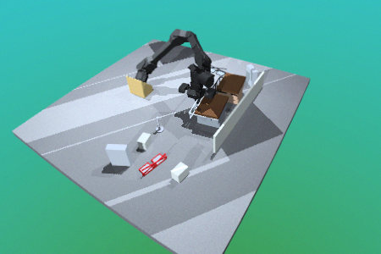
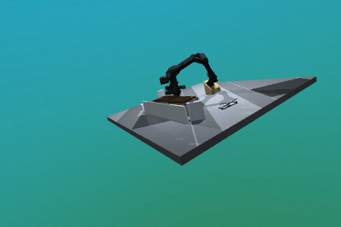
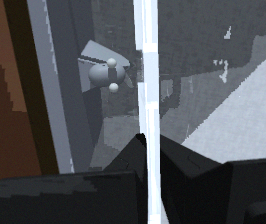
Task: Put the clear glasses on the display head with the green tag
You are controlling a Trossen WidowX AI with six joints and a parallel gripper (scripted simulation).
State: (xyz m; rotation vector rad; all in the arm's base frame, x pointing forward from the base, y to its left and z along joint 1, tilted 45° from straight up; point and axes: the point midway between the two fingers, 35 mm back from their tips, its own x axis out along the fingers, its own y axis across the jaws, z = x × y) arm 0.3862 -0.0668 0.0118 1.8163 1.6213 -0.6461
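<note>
Right now my gripper tip is 70 mm short of the display head and 30 mm to the left of it. From my gripper tip the other things lie so: thin pale stand (200 mm to the right, 120 mm behind, 30 mm below); then long white panel (230 mm ahead, 60 mm to the left).
</note>
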